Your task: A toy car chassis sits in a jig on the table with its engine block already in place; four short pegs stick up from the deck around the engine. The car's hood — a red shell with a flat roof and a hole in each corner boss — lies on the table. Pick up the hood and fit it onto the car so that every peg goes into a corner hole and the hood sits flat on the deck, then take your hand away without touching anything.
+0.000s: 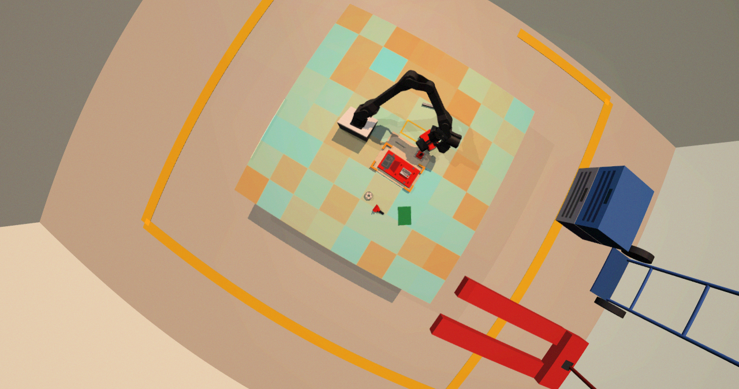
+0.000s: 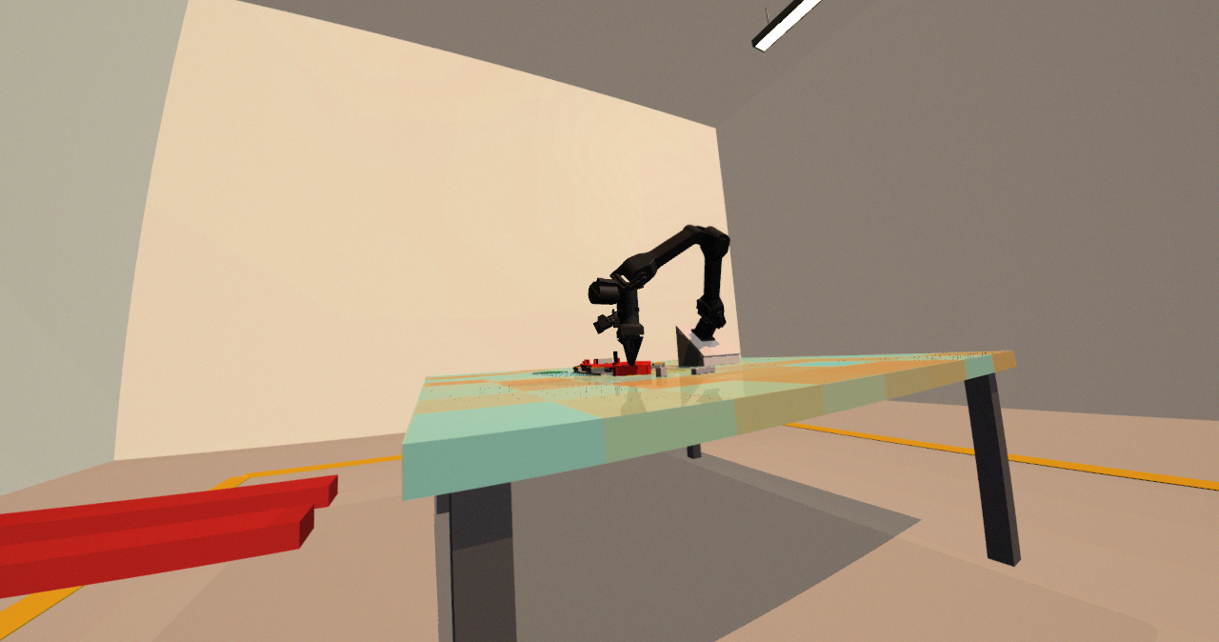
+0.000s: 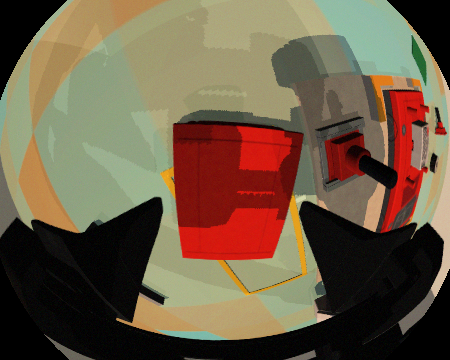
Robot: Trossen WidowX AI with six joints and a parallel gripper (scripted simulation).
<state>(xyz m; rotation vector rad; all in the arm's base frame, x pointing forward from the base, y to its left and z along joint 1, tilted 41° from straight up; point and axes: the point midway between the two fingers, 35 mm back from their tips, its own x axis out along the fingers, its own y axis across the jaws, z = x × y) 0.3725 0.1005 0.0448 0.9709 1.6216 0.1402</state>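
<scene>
My gripper tip is 10 mm above the red hood. From my gripper tip the other things lie so: green square: 420 mm to the right, 60 mm ahead, 20 mm below.
</scene>
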